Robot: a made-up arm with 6 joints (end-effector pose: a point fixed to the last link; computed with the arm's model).
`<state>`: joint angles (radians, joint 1 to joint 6).
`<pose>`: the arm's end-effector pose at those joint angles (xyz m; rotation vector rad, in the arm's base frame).
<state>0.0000 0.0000 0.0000 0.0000 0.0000 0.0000</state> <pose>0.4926 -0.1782 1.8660 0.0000 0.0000 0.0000</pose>
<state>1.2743 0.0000 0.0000 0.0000 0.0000 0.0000</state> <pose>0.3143 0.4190 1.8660 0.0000 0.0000 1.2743</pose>
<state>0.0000 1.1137 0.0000 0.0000 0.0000 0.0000</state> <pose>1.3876 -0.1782 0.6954 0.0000 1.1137 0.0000</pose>
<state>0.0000 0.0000 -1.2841 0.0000 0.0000 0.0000</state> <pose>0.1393 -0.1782 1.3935 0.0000 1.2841 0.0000</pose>
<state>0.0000 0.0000 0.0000 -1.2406 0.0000 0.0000</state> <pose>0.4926 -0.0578 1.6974 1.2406 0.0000 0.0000</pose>
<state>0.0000 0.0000 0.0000 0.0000 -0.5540 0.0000</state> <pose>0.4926 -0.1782 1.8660 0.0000 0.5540 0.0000</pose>
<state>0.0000 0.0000 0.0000 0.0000 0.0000 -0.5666</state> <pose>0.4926 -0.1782 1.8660 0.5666 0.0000 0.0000</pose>
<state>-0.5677 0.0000 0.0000 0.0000 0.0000 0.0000</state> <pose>0.3195 -0.4151 1.8660 0.0000 0.0000 -0.5677</pose>
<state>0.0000 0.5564 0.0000 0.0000 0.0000 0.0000</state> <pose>1.1070 -0.1782 1.4091 0.0000 0.5564 0.0000</pose>
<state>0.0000 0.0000 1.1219 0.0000 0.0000 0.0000</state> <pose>0.2138 -0.1782 2.3098 0.0000 -1.1219 0.0000</pose>
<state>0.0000 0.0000 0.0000 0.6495 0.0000 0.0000</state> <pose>0.4926 -0.1419 1.9738 -0.6495 0.0000 0.0000</pose>
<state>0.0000 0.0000 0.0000 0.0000 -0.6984 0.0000</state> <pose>0.4926 -0.1782 1.8660 0.0000 0.6984 0.0000</pose>
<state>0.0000 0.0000 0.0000 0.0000 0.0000 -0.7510</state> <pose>0.4926 -0.1782 1.8660 0.7510 0.0000 0.0000</pose>
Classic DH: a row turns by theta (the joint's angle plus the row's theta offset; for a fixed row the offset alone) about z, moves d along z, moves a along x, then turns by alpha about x. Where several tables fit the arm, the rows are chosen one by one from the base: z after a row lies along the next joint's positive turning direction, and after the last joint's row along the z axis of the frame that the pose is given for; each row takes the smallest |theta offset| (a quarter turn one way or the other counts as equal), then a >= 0, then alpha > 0; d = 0 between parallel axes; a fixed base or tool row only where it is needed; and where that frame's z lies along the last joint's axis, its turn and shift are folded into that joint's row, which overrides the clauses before.
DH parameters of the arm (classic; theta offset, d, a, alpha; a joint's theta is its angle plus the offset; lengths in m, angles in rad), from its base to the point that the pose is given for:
joint 1: 0 0.5619 0 -1.5708
joint 2: -1.5708 0 1.3041 3.1416
joint 3: 0 0 0 -1.5708
joint 4: 0 -0.4926 0 1.5708
joint 5: 0 0.1782 0 -1.5708
joint 6: 1.5708 0 0 1.5708
tool (fixed): -1.5708 0 0 0

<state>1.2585 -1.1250 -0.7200 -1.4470 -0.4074 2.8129</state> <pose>-0.1801 -0.6293 1.1558 -0.8622 -1.3800 1.0863</pose>
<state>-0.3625 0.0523 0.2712 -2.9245 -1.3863 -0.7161</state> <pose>0.5828 -0.0349 1.9337 -2.2174 -0.5495 -2.0446</pose>
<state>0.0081 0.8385 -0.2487 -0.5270 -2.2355 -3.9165</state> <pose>1.1207 -0.1449 0.9560 0.4629 0.6635 2.6897</pose>
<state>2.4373 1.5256 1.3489 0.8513 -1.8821 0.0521</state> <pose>-1.3043 1.2623 0.6662 -2.0886 0.0138 0.8314</pose>
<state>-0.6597 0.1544 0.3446 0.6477 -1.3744 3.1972</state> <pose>0.4375 -0.5192 2.0492 2.0275 -1.3641 -1.7742</pose>
